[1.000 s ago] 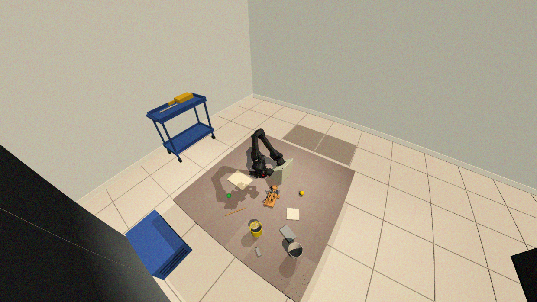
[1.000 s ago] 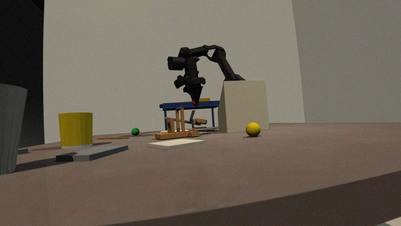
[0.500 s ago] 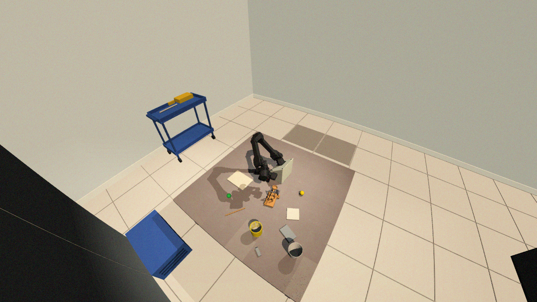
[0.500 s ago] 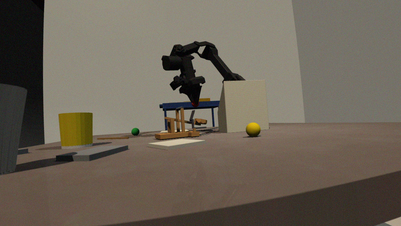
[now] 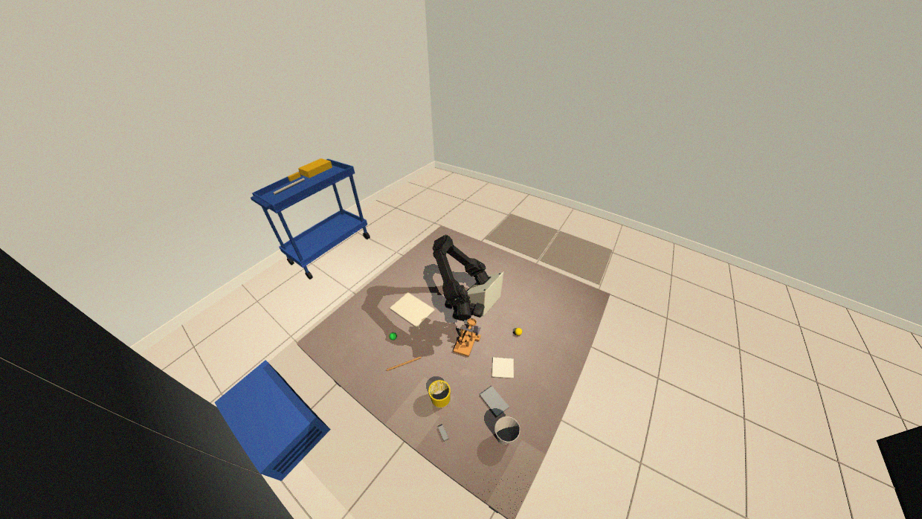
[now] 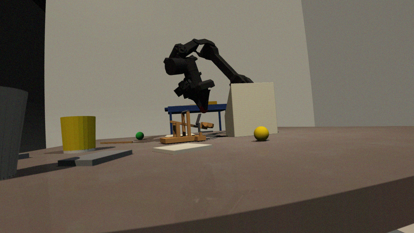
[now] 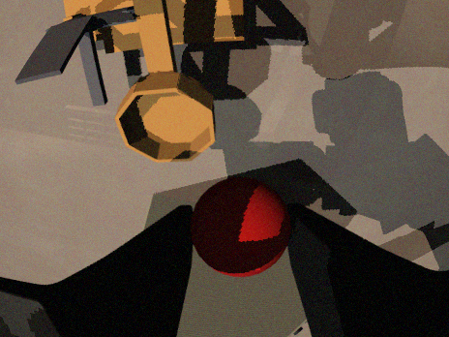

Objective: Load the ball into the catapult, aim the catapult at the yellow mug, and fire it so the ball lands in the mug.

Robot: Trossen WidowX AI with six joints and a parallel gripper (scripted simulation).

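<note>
Now: gripper tip 70 mm to the right of the wooden catapult, 60 mm above it and 50 mm short of it. Round my gripper tip: yellow ball: 240 mm to the left, 130 mm behind, 90 mm below; then thin wooden stick: 380 mm ahead, 100 mm below, 80 mm to the right; then red ball: 10 mm above.
</note>
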